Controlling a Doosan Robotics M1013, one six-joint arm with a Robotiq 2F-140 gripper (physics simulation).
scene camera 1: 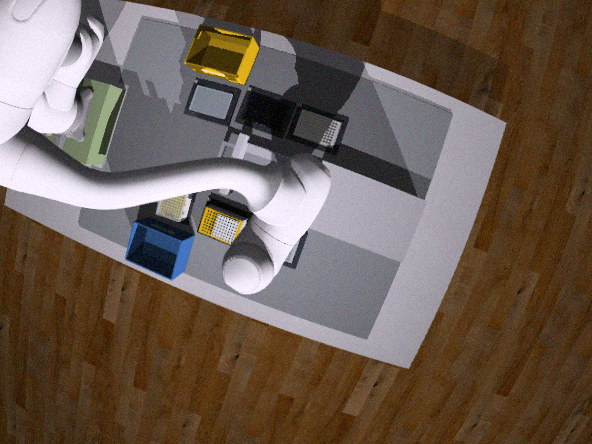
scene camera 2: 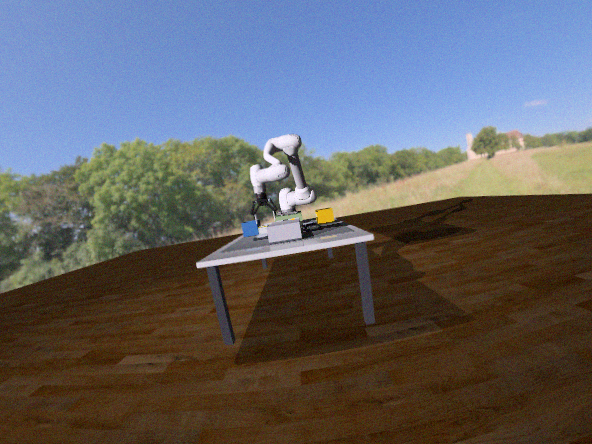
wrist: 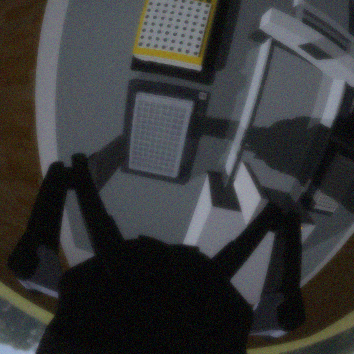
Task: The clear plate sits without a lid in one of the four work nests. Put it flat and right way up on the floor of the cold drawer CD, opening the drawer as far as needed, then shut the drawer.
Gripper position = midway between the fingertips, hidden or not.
I see my gripper (wrist: 181, 159), a yellow-and-white rack (scene camera 1: 218, 223), a black plate (scene camera 1: 269, 113), a smooth bluish plate (scene camera 1: 215, 103) and a cold drawer CD (scene camera 1: 359, 210).
The cold drawer CD also shows in scene camera 2 (scene camera 2: 286, 230) and in the wrist view (wrist: 293, 98). The wrist view misses the smooth bluish plate: it is out of frame.
